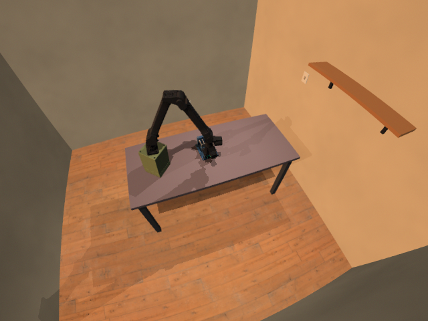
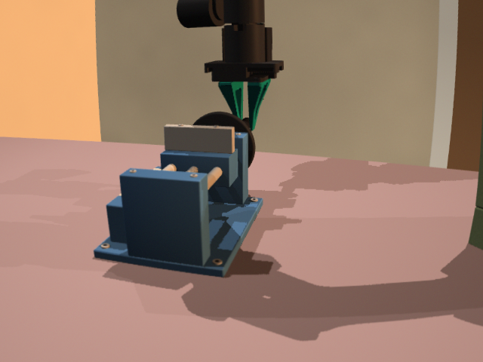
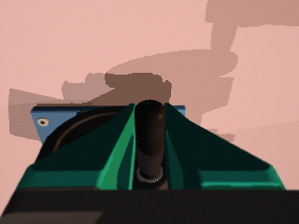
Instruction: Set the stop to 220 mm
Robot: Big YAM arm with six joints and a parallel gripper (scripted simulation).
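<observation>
Right now the grey stop plate is 30 mm ahead of my hand, 130 mm to the left of it and 10 mm below it. The rest, counted from my hand: black crank handle: 10 mm to the left.
</observation>
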